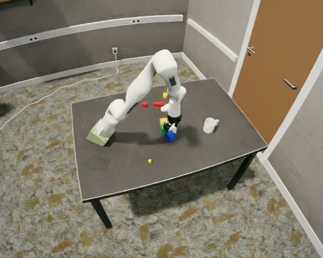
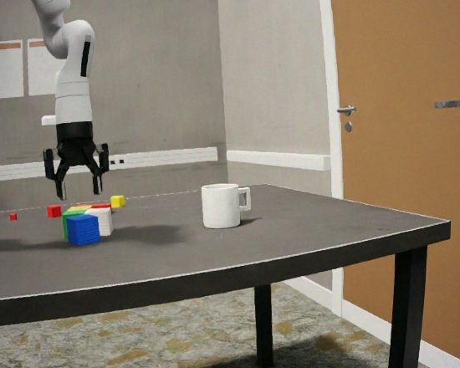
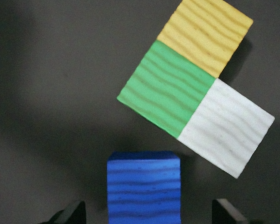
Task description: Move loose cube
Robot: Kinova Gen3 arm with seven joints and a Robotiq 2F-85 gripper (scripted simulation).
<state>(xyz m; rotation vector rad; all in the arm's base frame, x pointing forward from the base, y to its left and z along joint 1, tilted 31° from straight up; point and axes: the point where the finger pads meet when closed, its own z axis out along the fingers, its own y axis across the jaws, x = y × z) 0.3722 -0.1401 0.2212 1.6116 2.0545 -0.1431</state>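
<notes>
Now: the blue cube 8 cm below my hand. From my hand the other things lie so: white mug (30 cm ahead, 7 cm to the right, 7 cm below); tiny yellow cube (22 cm behind, 10 cm to the right, 10 cm below); red bar (11 cm ahead, 32 cm to the left, 9 cm below).
</notes>
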